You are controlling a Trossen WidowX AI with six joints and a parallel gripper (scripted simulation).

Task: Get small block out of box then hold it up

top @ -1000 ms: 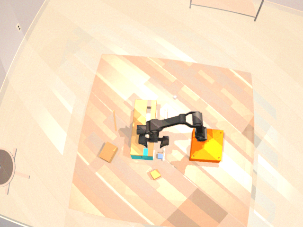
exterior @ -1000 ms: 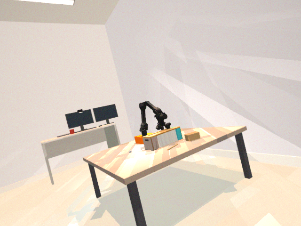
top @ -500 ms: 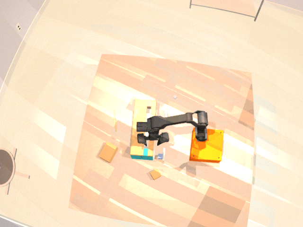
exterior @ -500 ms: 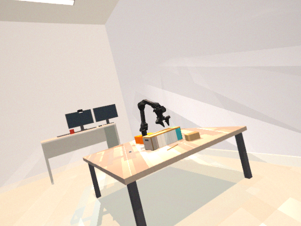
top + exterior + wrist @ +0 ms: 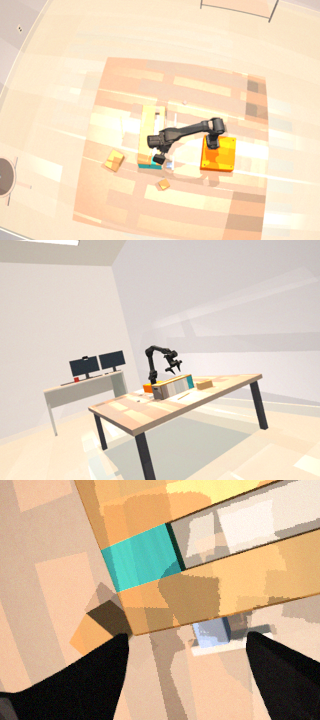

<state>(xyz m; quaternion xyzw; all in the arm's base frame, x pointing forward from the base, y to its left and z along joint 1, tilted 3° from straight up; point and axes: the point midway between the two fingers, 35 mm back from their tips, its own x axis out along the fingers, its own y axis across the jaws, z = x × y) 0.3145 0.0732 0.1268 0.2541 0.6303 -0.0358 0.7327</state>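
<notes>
My gripper tip is now 50 mm past the pale blue block, 20 mm to the right of it and 140 mm above it. The rest, counted from my gripper tip: tan block (300 mm ahead, 130 mm below); then thin stick (270 mm ahead, 250 mm to the right, 150 mm below).
</notes>
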